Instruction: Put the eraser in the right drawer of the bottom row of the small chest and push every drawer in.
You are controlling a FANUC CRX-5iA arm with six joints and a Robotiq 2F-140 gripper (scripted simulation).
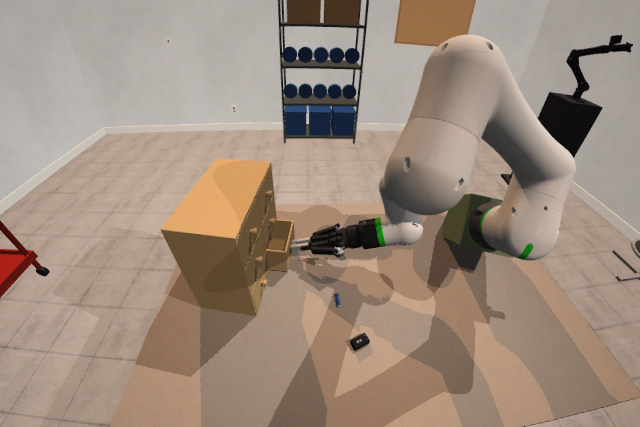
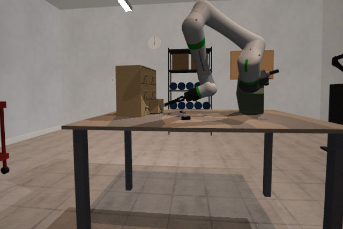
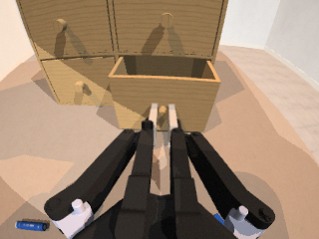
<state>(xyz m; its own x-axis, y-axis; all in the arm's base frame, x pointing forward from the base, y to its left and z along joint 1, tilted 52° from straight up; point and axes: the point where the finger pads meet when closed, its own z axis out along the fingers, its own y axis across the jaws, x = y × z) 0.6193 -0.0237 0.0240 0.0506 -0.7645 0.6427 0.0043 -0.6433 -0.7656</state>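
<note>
Right now the eraser is 13 cm behind my hand, 6 cm below it and 4 cm to the right of it. Round my hand: black block 28 cm to the left, 21 cm behind, 6 cm below.
</note>
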